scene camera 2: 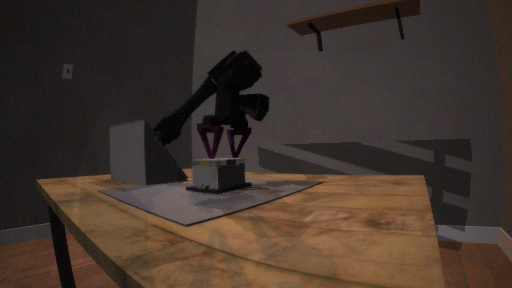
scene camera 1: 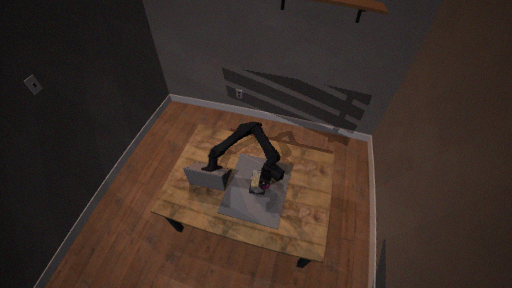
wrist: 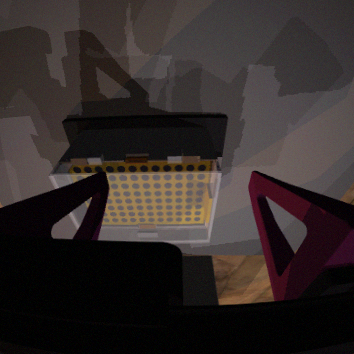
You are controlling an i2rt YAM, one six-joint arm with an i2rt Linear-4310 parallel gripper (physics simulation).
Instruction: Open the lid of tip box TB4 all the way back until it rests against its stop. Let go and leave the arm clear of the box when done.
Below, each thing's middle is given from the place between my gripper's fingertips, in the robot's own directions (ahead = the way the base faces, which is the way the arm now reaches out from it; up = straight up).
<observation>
Now: the clear lid (wrist: pixel 166 200) 4 cm behind my hand, 2 cm to the left of it and 1 cm below it. Also, from my hand: grey mat (scene camera 2: pixel 171 201): 8 cm below, 4 cm behind.
</observation>
